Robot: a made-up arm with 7 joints.
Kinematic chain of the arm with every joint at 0, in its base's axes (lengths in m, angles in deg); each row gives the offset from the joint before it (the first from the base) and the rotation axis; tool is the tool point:
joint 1: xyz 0 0 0 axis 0 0.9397 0.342
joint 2: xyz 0 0 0 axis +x
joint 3: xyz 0 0 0 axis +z
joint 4: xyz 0.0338 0 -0.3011 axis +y
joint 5: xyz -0.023 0 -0.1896 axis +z
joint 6: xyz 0 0 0 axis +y
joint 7: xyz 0 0 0 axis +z
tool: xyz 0 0 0
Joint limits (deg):
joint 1: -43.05..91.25
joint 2: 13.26..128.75
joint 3: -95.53..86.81
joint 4: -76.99..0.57
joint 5: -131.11..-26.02
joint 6: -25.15..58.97
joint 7: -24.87..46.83
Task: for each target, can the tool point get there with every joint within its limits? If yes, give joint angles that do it. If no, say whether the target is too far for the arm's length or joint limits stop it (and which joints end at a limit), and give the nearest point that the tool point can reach.
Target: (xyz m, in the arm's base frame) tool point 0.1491 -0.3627 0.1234
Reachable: no: joint limits stop it (at a limit: joint 1, joint 2, joint 4) | nearest point 0.3394 -0.1358 -0.2144 | short by 0.449 m
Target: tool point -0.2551 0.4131 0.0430
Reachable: yes | joints 76.38 62.91 70.98 -32.56 -43.35 21.72 2.89
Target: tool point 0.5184 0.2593 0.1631
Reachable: no: too far | nearest point 0.3169 0.2557 0.1351 | short by 0.204 m
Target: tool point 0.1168 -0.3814 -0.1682
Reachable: no: joint limits stop it (at a limit: joint 1, joint 2, joint 4) | nearest point 0.2569 -0.1602 -0.2966 | short by 0.292 m
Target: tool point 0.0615 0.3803 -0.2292
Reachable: yes | joints -1.30 83.72 -74.03 -64.42 -109.00 22.15 21.33
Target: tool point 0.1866 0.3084 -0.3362
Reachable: yes | joints -14.20 43.53 -15.21 -21.02 -97.79 -5.14 26.76
